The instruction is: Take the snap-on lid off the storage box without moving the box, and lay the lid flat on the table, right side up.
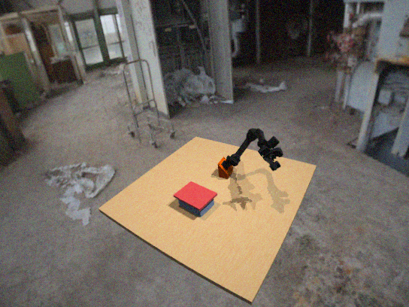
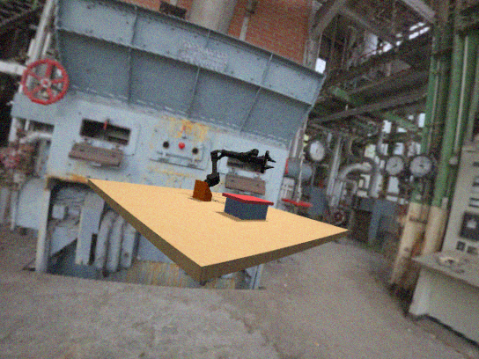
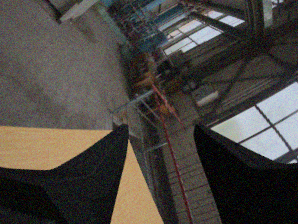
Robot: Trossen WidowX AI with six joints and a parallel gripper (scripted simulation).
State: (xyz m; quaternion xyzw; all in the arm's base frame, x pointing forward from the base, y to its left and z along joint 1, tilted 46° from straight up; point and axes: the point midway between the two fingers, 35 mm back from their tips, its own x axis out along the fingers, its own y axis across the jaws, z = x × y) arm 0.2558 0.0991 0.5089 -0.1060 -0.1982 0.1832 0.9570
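The lid lies 50 cm to the right of my gripper tip, 26 cm below it and 13 cm ahead of it. From my gripper tip the other things lie so: storage box: 50 cm to the right, 31 cm below, 13 cm ahead.
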